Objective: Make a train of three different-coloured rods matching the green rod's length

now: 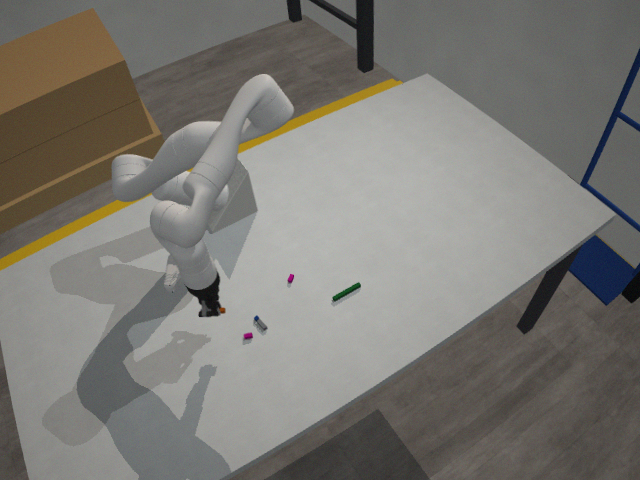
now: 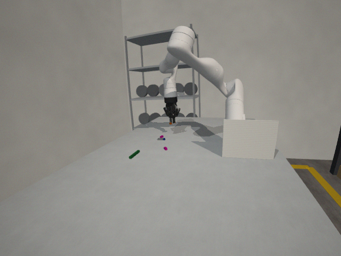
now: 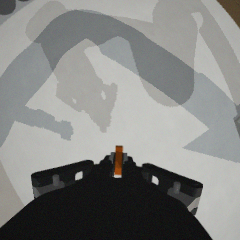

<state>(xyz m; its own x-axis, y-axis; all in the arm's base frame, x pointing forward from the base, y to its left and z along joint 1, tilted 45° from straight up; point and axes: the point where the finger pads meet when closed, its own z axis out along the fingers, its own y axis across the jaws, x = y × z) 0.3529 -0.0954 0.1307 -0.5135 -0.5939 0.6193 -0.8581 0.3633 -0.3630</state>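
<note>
Now: the grey rod 50 mm ahead of my hand, 80 mm to the left of it and 90 mm below it. From my hand the other things lie so: blue rod (30 mm ahead, 80 mm to the left, 90 mm below); orange rod (10 mm below); green rod (80 mm ahead, 310 mm to the left, 90 mm below).
</note>
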